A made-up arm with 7 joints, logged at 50 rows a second.
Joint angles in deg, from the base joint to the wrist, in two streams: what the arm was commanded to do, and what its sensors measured. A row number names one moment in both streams.
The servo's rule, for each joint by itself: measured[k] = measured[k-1] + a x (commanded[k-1-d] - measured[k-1]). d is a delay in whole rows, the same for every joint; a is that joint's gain. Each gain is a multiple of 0.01, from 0.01 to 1. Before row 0 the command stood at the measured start. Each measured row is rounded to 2 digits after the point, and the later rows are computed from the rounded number. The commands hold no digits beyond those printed.
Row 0, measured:
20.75 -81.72 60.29 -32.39 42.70 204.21 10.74
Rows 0 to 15, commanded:
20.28 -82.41 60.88 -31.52 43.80 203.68 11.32
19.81 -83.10 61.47 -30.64 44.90 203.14 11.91
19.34 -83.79 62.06 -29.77 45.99 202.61 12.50
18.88 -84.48 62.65 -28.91 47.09 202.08 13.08
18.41 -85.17 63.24 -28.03 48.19 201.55 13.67
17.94 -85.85 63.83 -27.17 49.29 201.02 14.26
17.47 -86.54 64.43 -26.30 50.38 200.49 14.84
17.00 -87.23 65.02 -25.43 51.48 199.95 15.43
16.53 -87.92 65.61 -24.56 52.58 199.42 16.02
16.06 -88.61 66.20 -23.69 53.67 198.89 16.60
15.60 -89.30 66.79 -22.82 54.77 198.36 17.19
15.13 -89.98 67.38 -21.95 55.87 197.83 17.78
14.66 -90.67 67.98 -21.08 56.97 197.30 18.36
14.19 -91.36 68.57 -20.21 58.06 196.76 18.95
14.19 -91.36 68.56 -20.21 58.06 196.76 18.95
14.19 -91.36 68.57 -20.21 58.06 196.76 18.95
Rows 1 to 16, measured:
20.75 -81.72 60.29 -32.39 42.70 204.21 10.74
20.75 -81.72 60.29 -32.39 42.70 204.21 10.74
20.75 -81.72 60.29 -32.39 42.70 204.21 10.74
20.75 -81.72 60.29 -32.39 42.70 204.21 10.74
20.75 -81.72 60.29 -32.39 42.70 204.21 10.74
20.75 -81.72 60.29 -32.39 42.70 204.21 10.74
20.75 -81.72 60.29 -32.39 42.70 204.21 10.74
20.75 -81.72 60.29 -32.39 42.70 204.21 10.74
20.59 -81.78 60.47 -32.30 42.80 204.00 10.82
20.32 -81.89 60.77 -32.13 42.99 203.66 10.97
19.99 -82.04 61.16 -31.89 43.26 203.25 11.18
19.61 -82.24 61.61 -31.59 43.60 202.79 11.45
19.20 -82.47 62.10 -31.23 44.01 202.31 11.76
18.77 -82.74 62.62 -30.82 44.49 201.81 12.11
18.33 -83.04 63.16 -30.37 45.02 201.30 12.49
17.88 -83.38 63.72 -29.88 45.60 200.77 12.90
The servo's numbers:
d 8
a 0.34 0.08 0.30 0.10 0.09 0.39 0.14

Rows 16 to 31, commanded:
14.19 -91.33 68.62 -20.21 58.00 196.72 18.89
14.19 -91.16 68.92 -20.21 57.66 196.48 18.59
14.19 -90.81 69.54 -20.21 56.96 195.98 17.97
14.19 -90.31 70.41 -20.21 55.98 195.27 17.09
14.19 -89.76 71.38 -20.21 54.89 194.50 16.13
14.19 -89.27 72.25 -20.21 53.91 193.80 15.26
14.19 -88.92 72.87 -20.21 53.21 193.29 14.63
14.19 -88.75 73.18 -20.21 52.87 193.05 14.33
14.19 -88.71 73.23 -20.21 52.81 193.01 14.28
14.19 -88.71 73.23 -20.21 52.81 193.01 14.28
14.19 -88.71 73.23 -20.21 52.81 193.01 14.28
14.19 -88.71 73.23 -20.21 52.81 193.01 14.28
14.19 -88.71 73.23 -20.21 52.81 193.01 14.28
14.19 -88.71 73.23 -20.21 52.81 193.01 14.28
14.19 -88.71 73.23 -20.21 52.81 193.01 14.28
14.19 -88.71 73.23 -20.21 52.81 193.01 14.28
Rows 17 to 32, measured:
17.42 -83.74 64.29 -29.35 46.23 200.24 13.34
16.96 -84.13 64.86 -28.78 46.90 199.71 13.80
16.50 -84.54 65.44 -28.18 47.61 199.18 14.27
16.03 -84.98 66.02 -27.56 48.35 198.65 14.76
15.56 -85.44 66.61 -26.91 49.13 198.12 15.26
15.09 -85.91 67.20 -26.24 49.93 197.59 15.78
14.78 -86.35 67.61 -25.64 50.66 197.27 16.22
14.58 -86.75 67.90 -25.10 51.33 197.07 16.60
14.45 -87.12 68.12 -24.61 51.93 196.93 16.92
14.36 -87.44 68.36 -24.17 52.45 196.75 17.15
14.30 -87.71 68.71 -23.77 52.86 196.45 17.26
14.26 -87.92 69.22 -23.41 53.14 195.99 17.24
14.24 -88.07 69.87 -23.09 53.30 195.41 17.08
14.22 -88.17 70.58 -22.80 53.35 194.78 16.83
14.21 -88.23 71.27 -22.54 53.34 194.20 16.52
14.20 -88.27 71.84 -22.31 53.30 193.75 16.21

